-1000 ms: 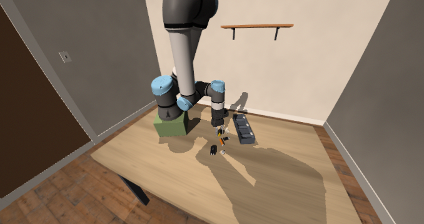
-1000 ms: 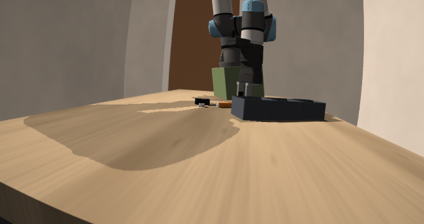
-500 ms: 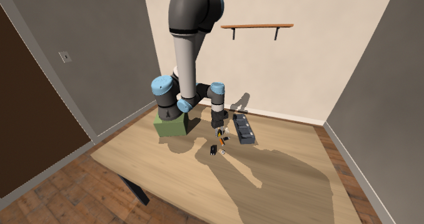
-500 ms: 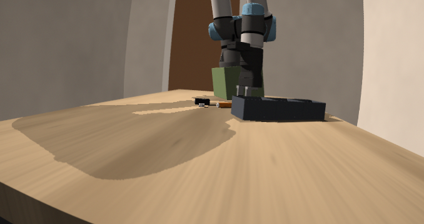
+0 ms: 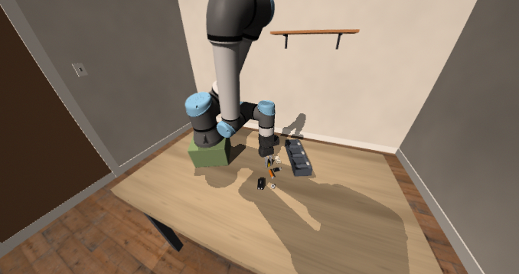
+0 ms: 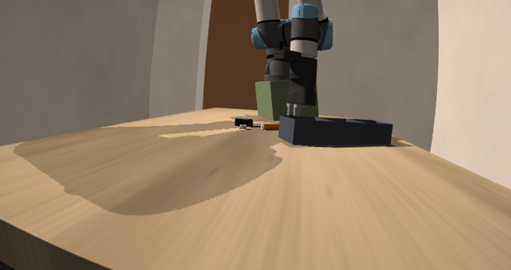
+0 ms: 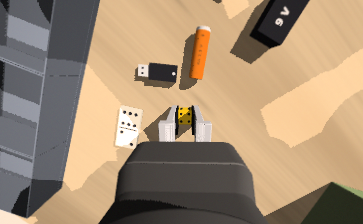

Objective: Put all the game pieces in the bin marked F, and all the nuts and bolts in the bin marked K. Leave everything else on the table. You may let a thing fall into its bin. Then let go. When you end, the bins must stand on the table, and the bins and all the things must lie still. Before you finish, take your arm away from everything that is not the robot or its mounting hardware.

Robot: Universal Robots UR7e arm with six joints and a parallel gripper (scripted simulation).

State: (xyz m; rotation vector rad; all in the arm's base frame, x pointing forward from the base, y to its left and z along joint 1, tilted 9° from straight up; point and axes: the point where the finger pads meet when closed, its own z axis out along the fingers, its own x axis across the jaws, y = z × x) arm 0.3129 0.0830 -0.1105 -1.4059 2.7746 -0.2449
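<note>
Now: the black USB stick 6 cm ahead of my hand and 2 cm below it. The rest, counted from my hand: orange battery 4 cm ahead, 5 cm to the right, 1 cm below; then white domino 3 cm ahead, 6 cm to the left, 1 cm below; then yellow die 1 cm below.
</note>
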